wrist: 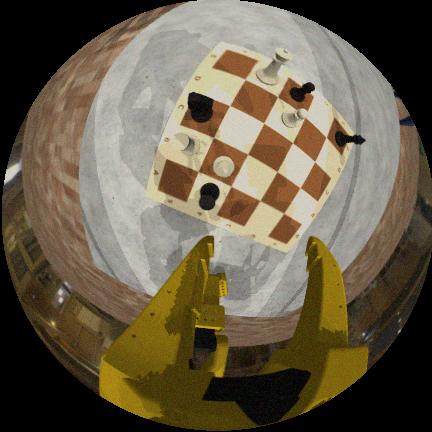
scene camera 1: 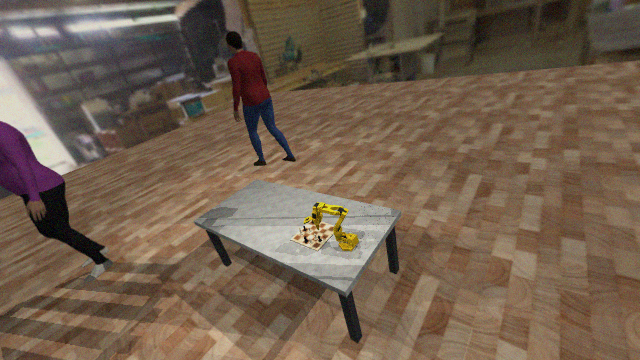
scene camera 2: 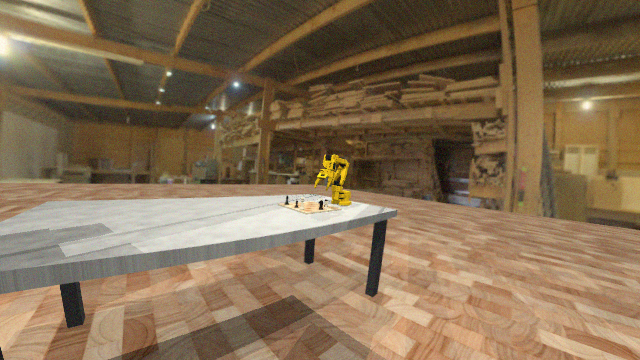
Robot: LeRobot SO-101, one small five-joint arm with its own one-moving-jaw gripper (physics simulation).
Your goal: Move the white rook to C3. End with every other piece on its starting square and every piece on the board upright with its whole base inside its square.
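Places are measured from the arm's base along level axes (x down, y left, z ahead), in millimetres.
Where they show: end effector, tool point: (wrist: 213, 243) (scene camera 1: 318, 229) (scene camera 2: 325, 189); arm's base, origin of the base link: (scene camera 1: 345, 243) (scene camera 2: 338, 204).
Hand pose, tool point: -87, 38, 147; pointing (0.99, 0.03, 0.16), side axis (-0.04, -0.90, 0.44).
Things, the pixels of their top centre, and the offset from my tool point, as dx, dy, dz. Level surfaces: height alone.
- white rook, middle of its top: (wrist: 179, 140) +47, +48, +41
- black knight, middle of its top: (wrist: 195, 95) +41, +49, +77
- C3, middle of its top: (wrist: 271, 147) (scene camera 2: 309, 206) (scene camera 1: 314, 233) +81, -30, +74
- tall white piece, middle of its top: (wrist: 286, 49) +28, +8, +151
- black pawn, middle of its top: (wrist: 312, 84) +49, -30, +151
- white pawn, middle of its top: (wrist: 305, 112) +49, -33, +114
- grey table, its level: dx +87
The white rook (wrist: 189, 144) stands on B5 in the wrist view, beside the black knight (wrist: 200, 107) on C5. C3 (wrist: 270, 146) is a bare brown square. A white piece (wrist: 223, 166) is on B4, a black piece (wrist: 209, 195) on A4, a tall white piece (wrist: 269, 72) on E4, a black pawn (wrist: 301, 92) on E3, a white pawn (wrist: 293, 118) on D3 and a black piece (wrist: 345, 138) on E1. My gripper (scene camera 1: 312, 224) (scene camera 2: 322, 186) (wrist: 261, 240) is open, empty and above the board, with a wide gap between the jaws.
The chessboard (scene camera 1: 295, 241) (wrist: 153, 195) lies on the grey table (scene camera 1: 250, 200) (scene camera 2: 165, 220). The arm's yellow base (scene camera 1: 348, 242) (scene camera 2: 342, 196) stands beside it. Two people, one in red (scene camera 1: 248, 77) and one in purple (scene camera 1: 22, 160), stand on the floor away from the table.
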